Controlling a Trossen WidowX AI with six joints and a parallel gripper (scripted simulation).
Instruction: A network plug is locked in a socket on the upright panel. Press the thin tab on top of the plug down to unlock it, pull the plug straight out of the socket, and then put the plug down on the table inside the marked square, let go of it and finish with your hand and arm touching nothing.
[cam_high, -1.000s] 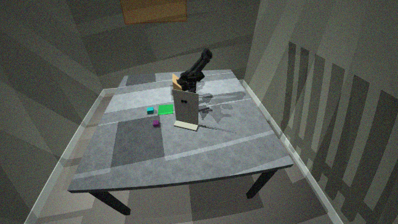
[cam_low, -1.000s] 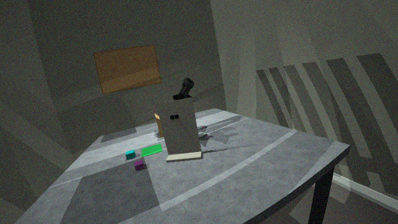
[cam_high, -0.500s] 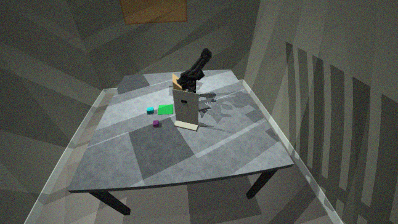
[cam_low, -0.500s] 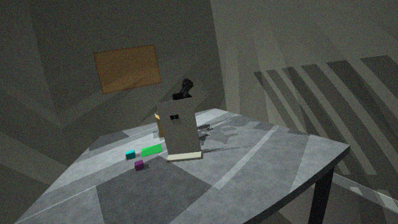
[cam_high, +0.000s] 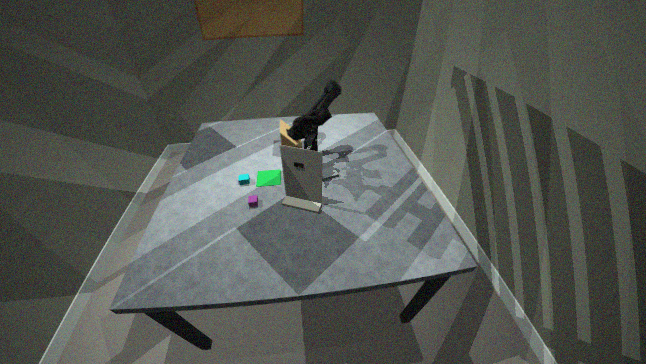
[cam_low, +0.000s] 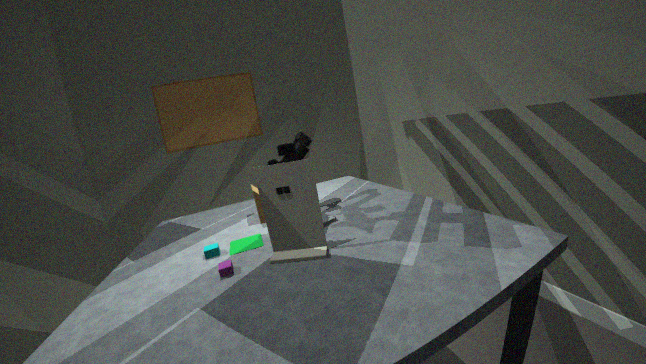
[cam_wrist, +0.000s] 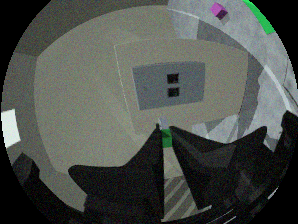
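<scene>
Now: the green marked square 23 cm below my gripper tip, 19 cm to the right of it and 13 cm behind it. Also, from my gripper tip: upright panel 11 cm below, 8 cm ahead, 6 cm to the right; then magenta cube 27 cm to the right, 22 cm below, 3 cm ahead; then network plug right at my gripper tip.
</scene>
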